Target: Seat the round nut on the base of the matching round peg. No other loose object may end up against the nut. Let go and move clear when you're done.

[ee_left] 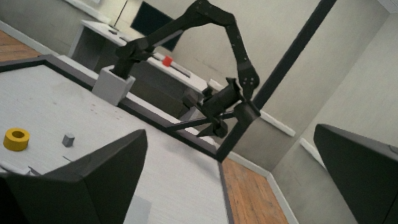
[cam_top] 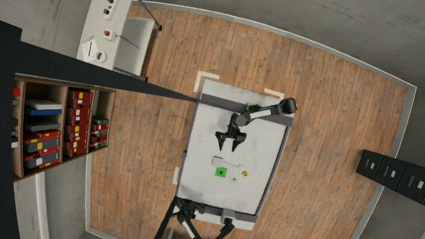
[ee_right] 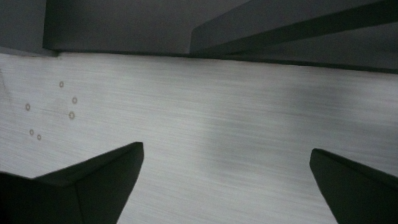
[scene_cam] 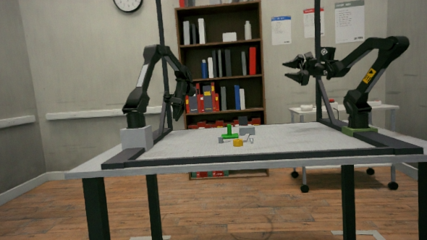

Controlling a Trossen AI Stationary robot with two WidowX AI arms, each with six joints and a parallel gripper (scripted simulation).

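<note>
Right now my right hand is 280 mm short of the small grey cube, 220 mm to the right of it and 100 mm above it. Also, from my right hand: grey block 110 mm ahead, 350 mm to the left, 100 mm below; then flat square 250 mm ahead, 240 mm to the left, 110 mm below.
</note>
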